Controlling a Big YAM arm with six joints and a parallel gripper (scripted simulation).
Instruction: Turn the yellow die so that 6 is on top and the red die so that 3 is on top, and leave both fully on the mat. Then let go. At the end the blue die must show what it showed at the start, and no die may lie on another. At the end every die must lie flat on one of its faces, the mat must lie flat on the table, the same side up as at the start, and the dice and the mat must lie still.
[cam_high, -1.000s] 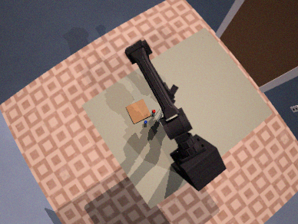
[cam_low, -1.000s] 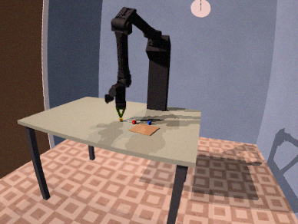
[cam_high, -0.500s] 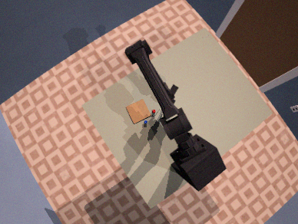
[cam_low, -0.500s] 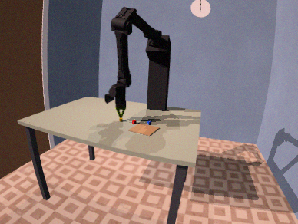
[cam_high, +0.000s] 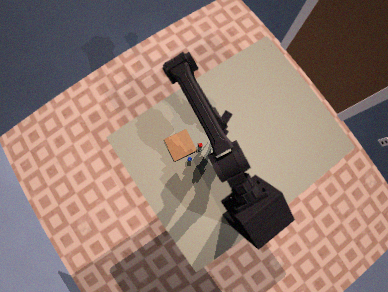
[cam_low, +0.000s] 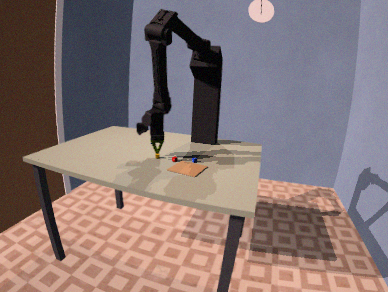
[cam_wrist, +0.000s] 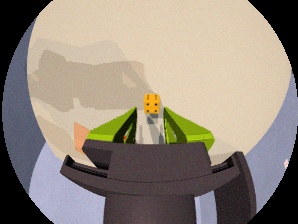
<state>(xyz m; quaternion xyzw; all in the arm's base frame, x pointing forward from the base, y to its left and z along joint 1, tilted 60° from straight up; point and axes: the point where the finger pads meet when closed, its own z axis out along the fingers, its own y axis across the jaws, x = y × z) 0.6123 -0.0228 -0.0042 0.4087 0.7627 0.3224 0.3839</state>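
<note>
Right now the yellow die is 3 cm below my hand. From my hand the other things lie so: red die 3 cm behind, 9 cm to the left, 3 cm below; then blue die 10 cm behind, 17 cm to the left, 3 cm below; then orange mat 20 cm to the left, 4 cm below.
</note>
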